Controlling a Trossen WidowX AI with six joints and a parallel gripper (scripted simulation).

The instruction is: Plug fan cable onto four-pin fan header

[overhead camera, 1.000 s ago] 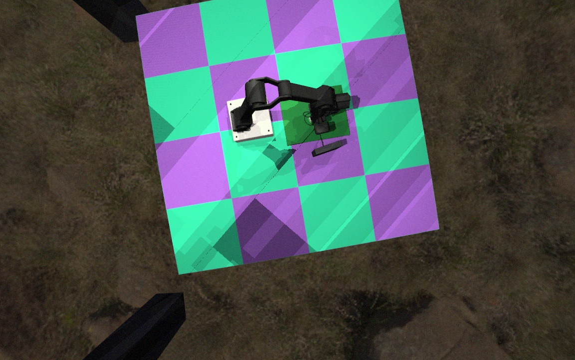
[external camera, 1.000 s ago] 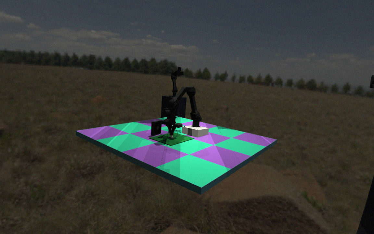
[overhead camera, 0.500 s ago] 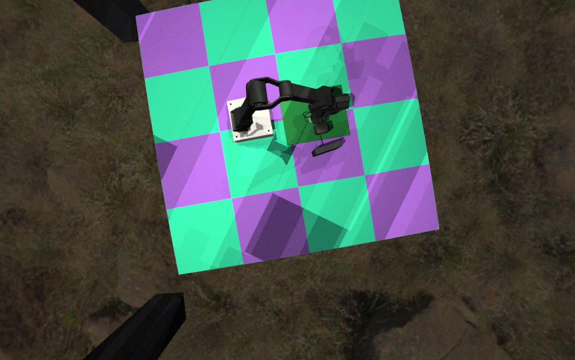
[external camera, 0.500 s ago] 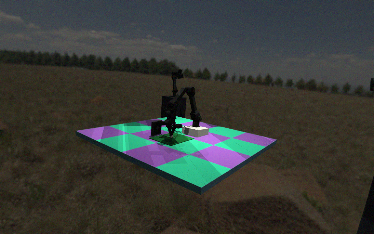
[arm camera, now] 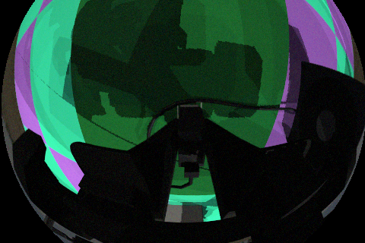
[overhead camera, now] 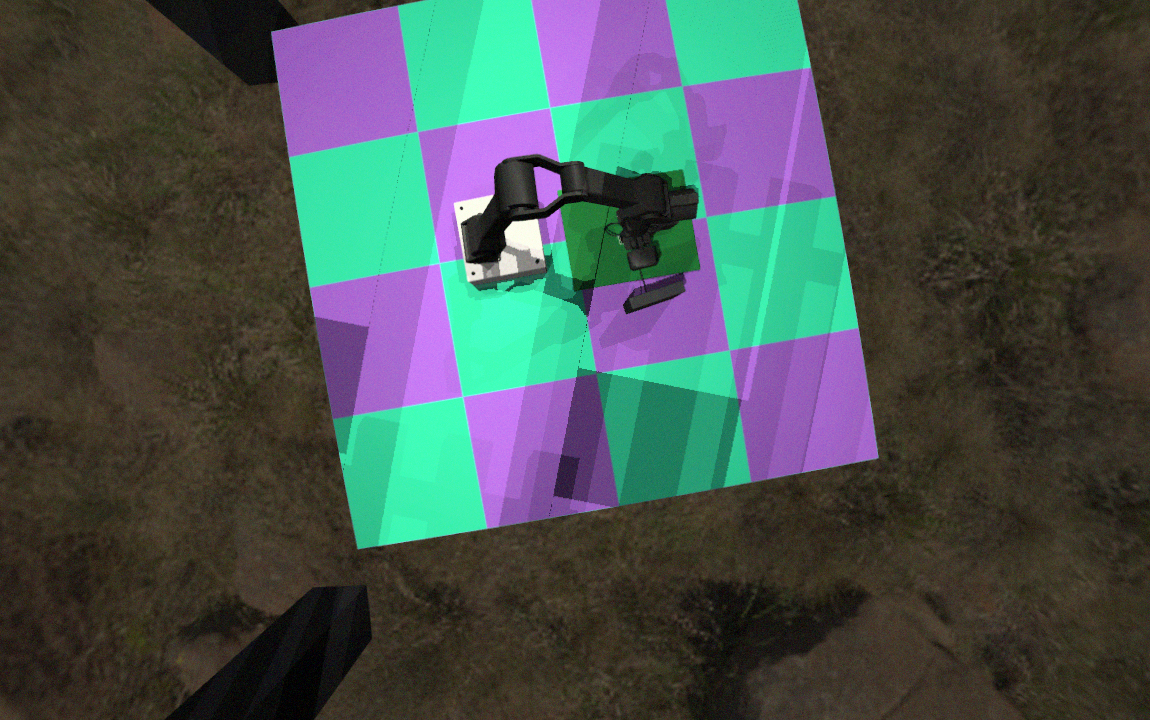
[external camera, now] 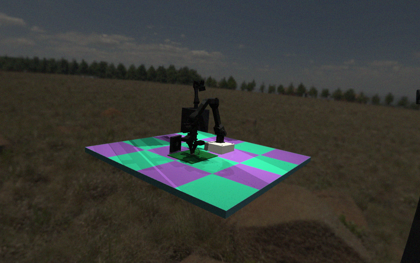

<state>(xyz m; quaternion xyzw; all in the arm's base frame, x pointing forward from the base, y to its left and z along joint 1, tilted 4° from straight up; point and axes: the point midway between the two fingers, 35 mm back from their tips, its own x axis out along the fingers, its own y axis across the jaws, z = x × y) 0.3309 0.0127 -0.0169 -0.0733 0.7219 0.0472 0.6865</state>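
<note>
Right now my gripper tip is 1 cm past the dark plug and 1 cm below it. Round my gripper tip: green board (2 cm to the left, 4 cm below); four-pin header (1 cm behind, 2 cm below); black fan (3 cm ahead, 14 cm to the right, 4 cm above).
</note>
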